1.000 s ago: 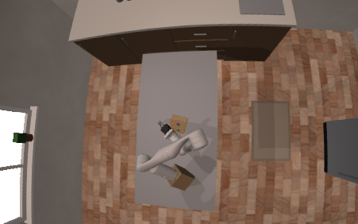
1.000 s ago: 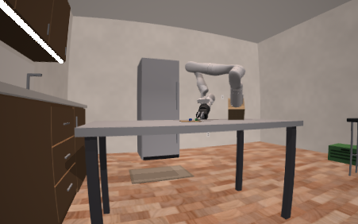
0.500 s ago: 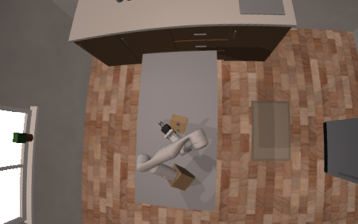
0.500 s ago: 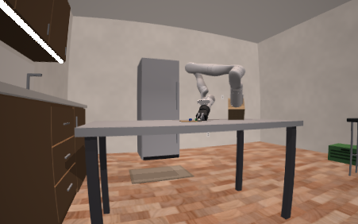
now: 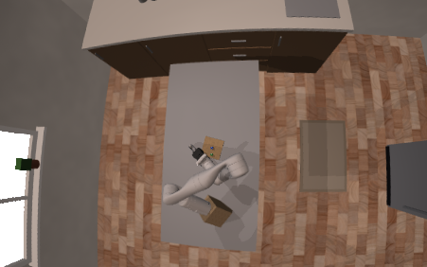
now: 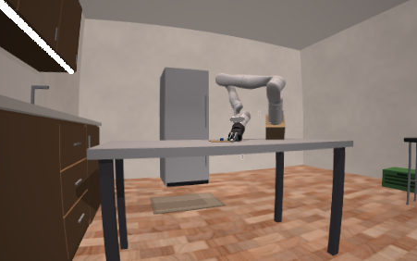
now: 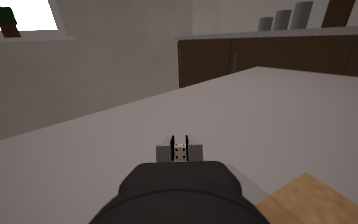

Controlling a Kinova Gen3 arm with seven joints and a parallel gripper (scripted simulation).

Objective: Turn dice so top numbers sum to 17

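The green die lies 2 cm behind my hand, 16 cm to the right of it and 1 cm below it. The rest, counted from my hand: white die: 1 cm to the left, 1 cm below; tan mat: 3 cm ahead, 15 cm to the right, 2 cm below; blue die: 3 cm ahead, 15 cm to the right, 1 cm below.
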